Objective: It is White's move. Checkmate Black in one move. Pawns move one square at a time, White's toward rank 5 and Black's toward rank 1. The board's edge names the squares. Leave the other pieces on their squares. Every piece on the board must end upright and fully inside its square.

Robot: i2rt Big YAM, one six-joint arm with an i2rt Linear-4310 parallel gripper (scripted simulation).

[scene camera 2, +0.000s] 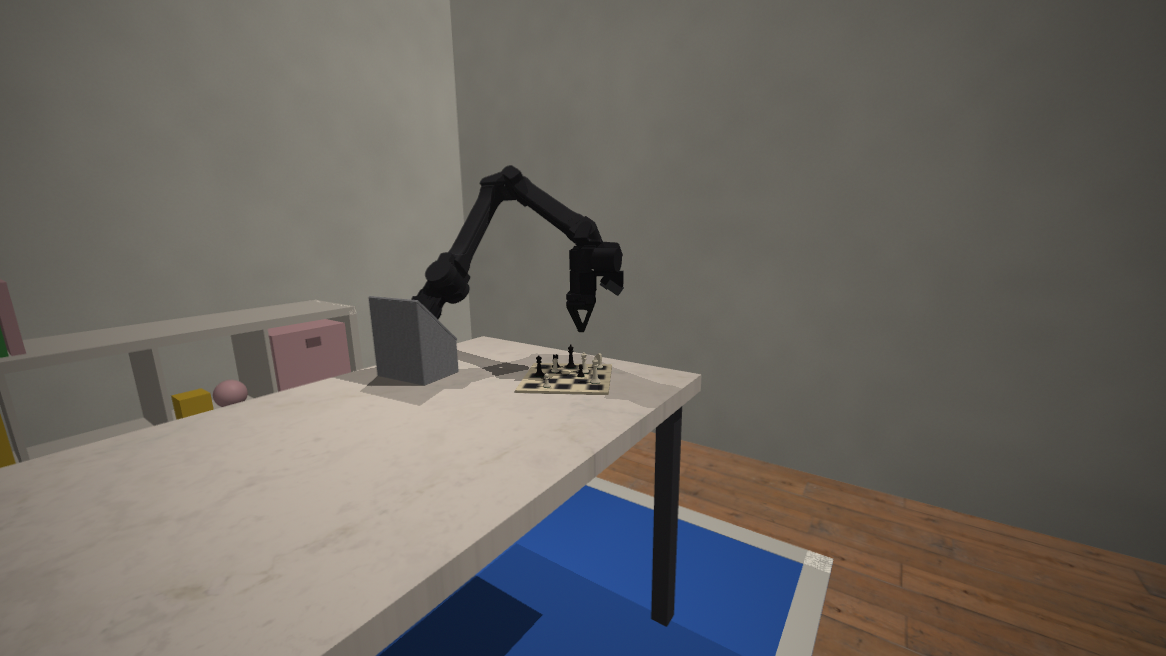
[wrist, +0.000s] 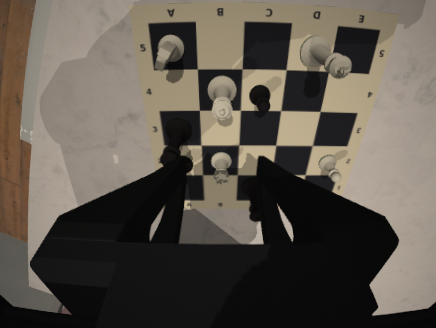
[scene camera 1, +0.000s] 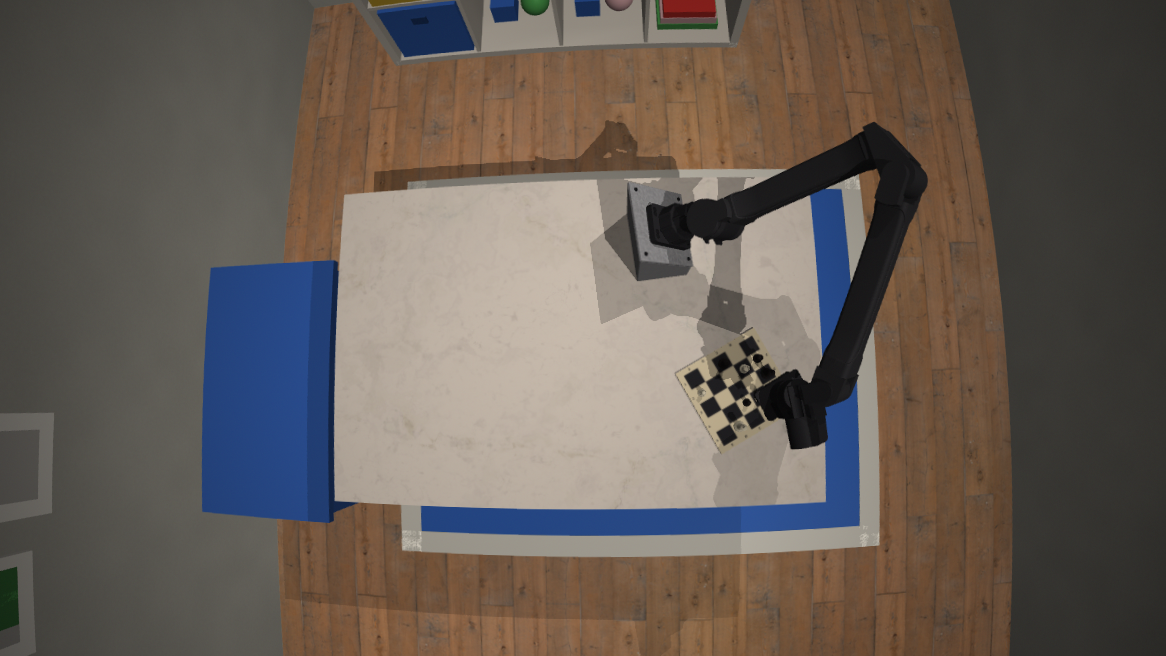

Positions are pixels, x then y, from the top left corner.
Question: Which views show the gripper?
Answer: Scene camera 2, the wrist view and scene camera 1: all of them.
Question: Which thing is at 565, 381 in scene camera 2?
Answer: A small chessboard.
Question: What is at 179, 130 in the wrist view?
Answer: A tall black piece.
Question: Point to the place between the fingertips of the gripper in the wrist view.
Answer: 221, 166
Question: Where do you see a white rook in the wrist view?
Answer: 220, 87
